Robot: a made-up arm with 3 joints. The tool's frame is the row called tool.
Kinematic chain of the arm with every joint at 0, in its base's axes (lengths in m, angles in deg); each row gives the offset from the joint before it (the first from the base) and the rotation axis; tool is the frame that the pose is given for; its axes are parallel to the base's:
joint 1: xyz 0 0 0.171 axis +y
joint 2: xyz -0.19 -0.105 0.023 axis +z
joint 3: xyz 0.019 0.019 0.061 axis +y
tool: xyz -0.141 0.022 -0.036
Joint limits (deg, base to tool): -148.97..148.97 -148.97..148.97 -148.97..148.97
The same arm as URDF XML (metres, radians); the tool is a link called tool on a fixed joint. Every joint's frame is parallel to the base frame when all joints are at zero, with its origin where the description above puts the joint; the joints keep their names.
<robot name="arm">
<joint name="joint 1" type="revolute"><parent link="base"/><child link="link1"/><origin xyz="0 0 0.171" rpy="0 0 0"/><axis xyz="0 1 0"/><limit lower="-2.6" upper="2.6"/></joint>
<joint name="joint 2" type="revolute"><parent link="link1"/><child link="link2"/><origin xyz="-0.19 -0.105 0.023" rpy="0 0 0"/><axis xyz="0 0 1"/><limit lower="-2.6" upper="2.6"/></joint>
<joint name="joint 3" type="revolute"><parent link="link2"/><child link="link3"/><origin xyz="0.019 0.019 0.061" rpy="0 0 0"/><axis xyz="0 1 0"/><limit lower="-2.6" upper="2.6"/></joint>
<joint name="tool_fixed" type="fixed"><parent link="link3"/><child link="tool"/><origin xyz="-0.141 0.022 -0.036" rpy="0 0 0"/></joint>
<link name="base"/>
<link name="link1"/>
<link name="link2"/>
<link name="link3"/>
<link name="tool"/>
</robot>

